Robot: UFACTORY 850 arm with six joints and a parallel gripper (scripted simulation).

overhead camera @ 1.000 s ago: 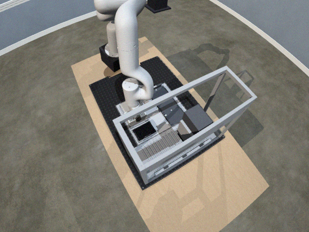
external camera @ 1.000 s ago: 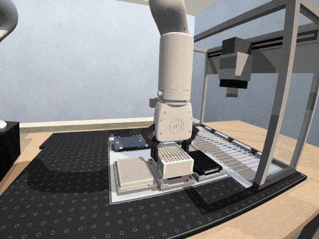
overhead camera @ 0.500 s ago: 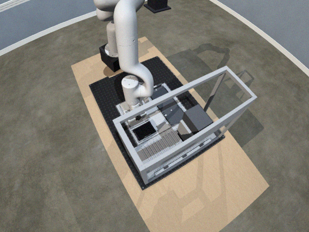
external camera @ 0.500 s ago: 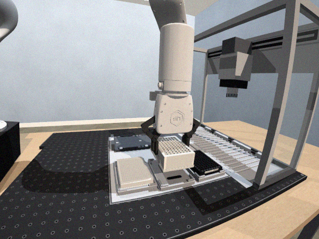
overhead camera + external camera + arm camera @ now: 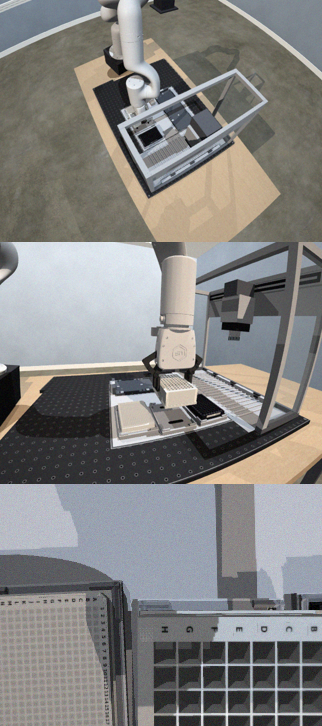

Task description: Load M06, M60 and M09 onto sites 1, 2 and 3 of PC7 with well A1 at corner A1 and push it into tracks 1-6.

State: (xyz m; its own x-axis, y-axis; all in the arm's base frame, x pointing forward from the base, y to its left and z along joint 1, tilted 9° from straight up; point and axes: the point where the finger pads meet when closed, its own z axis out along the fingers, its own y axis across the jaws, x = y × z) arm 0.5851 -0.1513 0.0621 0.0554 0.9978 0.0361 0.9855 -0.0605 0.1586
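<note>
Right now my hand is 10 cm above the nest S2. From my hand the other things lie so: black 96-well plate M06: 11 cm ahead, 9 cm below; then nest S1: 11 cm behind, 2 cm to the left, 10 cm below; then white 96-well plate: 1 cm below.
</note>
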